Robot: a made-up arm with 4 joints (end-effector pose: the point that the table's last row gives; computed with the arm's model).
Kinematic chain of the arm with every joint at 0, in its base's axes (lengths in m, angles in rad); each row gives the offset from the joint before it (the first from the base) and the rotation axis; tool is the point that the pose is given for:
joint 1: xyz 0 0 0.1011 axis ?
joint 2: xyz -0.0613 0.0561 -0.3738 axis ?
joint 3: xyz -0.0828 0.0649 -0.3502 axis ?
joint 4: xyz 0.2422 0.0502 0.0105 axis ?
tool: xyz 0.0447 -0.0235 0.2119
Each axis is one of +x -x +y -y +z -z.
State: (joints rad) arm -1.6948 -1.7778 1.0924 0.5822
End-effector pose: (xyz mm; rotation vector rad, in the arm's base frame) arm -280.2 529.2 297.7 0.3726 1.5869 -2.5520
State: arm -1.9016 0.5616 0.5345 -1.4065
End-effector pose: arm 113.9 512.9 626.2 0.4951 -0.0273 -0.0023
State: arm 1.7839 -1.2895 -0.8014 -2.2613
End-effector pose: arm 338.6 -858.3 60.8 2.1845 -0.1430 0.5875
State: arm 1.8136 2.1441 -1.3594 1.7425
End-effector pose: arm -394.0 -748.8 292.4 -0.0181 -2.7204 0.5720
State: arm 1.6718 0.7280 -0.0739 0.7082
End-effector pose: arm 109.0 -583.3 -23.0 -0.9098 0.7727 0.3093
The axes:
joint 1: -x
joint 2: +z
joint 3: -z
joint 4: +x

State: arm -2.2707 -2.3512 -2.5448 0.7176
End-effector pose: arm 345.2 422.8 482.8 2.9749 -0.2030 0.2067
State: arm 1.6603 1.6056 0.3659 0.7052
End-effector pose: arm 69.3 -583.7 -55.6 -0.8260 1.1873 0.4853
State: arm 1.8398 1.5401 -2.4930 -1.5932
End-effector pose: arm -104.7 -560.0 683.7 1.2892 0.3354 2.7062
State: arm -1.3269 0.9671 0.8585 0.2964
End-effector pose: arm 127.2 507.7 -2.7 1.6215 -0.0599 0.1057
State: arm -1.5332 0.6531 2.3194 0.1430
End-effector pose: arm -197.1 498.2 -145.8 1.2362 1.1720 -1.4054
